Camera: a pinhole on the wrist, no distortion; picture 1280 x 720 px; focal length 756.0 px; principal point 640.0 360.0 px. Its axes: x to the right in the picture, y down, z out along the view. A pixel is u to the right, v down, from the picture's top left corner.
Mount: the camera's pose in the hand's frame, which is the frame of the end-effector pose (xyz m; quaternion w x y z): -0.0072 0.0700 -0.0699 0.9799 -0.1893 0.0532 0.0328
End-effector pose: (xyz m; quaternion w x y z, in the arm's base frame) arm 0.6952 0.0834 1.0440 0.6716 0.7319 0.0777 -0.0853
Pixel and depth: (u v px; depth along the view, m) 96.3 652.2 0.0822
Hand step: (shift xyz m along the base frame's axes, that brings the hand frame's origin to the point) -0.0303 -0.0121 0.1376
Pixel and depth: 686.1 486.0 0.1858
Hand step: 0.0547 -0.1030 0.1520
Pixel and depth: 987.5 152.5 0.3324
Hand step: 0.1992 -0.2617 0.0503
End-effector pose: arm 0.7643 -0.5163 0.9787 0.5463 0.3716 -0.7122 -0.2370
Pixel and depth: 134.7 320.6 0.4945
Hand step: -0.4367 0.3295 -0.1382
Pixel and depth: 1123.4 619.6 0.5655
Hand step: -0.5011 -0.0363 0.4899
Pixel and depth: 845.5 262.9 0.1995
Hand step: -0.1538 0.0145 0.0980
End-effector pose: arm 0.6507 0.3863 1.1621 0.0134 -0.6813 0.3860 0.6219
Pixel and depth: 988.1 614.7 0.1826
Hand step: -0.1697 -0.1514 0.0017
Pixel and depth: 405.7 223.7 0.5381
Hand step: -0.4895 0.1763 0.0702
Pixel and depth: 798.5 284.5 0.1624
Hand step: -0.1353 -0.0633 -0.0011
